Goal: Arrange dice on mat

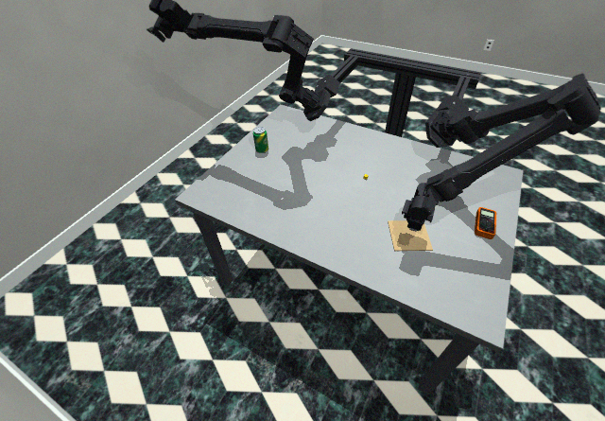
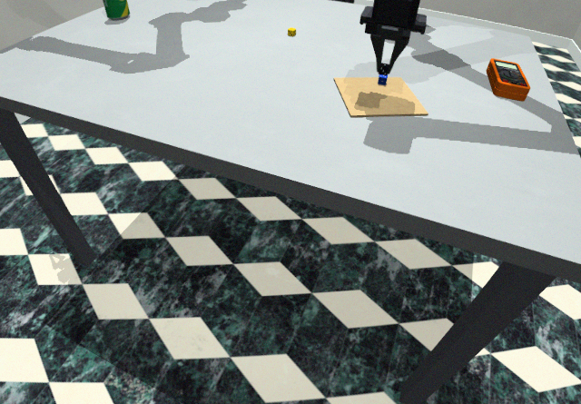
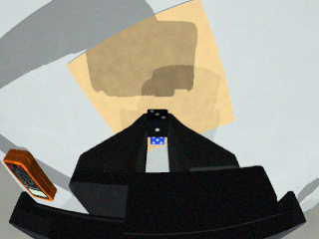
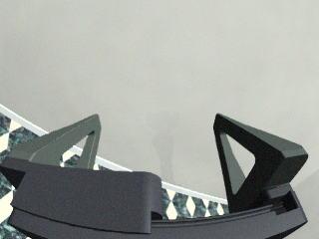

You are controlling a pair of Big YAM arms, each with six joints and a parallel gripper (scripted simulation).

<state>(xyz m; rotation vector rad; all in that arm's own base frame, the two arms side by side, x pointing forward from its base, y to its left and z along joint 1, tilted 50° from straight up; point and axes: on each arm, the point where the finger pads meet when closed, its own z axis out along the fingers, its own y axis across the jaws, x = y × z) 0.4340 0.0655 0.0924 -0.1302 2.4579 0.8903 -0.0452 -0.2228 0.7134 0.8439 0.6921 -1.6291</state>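
My left hand is 50 mm above the tan mat. From my left hand the other things lie so: orange multimeter (260 mm to the left, 160 mm behind, 40 mm below); black die (right at my left hand); blue die (50 mm behind, 40 mm below).
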